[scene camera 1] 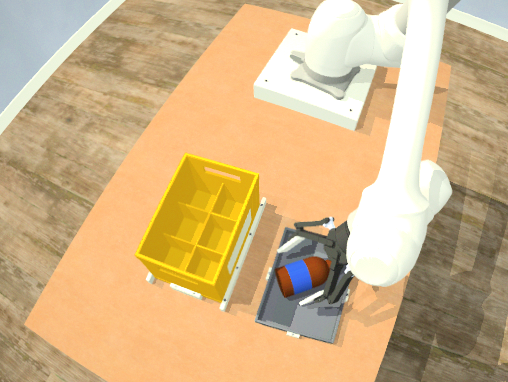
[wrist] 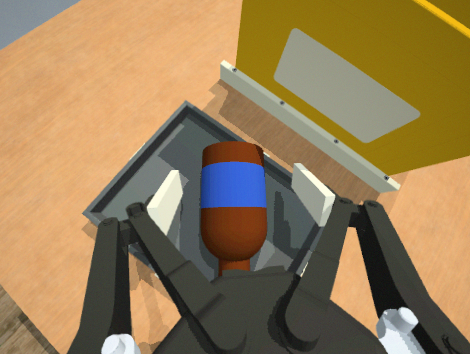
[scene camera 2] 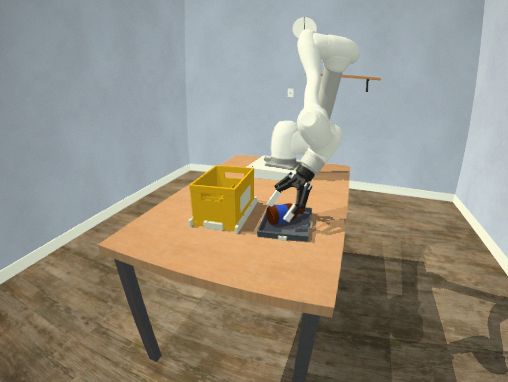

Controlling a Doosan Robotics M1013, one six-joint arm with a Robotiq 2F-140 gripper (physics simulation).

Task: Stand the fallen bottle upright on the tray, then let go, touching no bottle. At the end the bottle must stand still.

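A brown bottle with a blue label lies on its side in the grey tray. Its base points towards the yellow crate, and its neck runs under the gripper's body, where the wrist view hides the end of it. My gripper is wide open and tilted over the bottle. Its two white finger pads stand on either side of the bottle, with a visible gap on each side in the wrist view. Nothing is held.
A yellow crate with dividers stands beside the tray, with a white rail along its near side. The tray has low raised walls. The robot's white base plate is at the back of the table.
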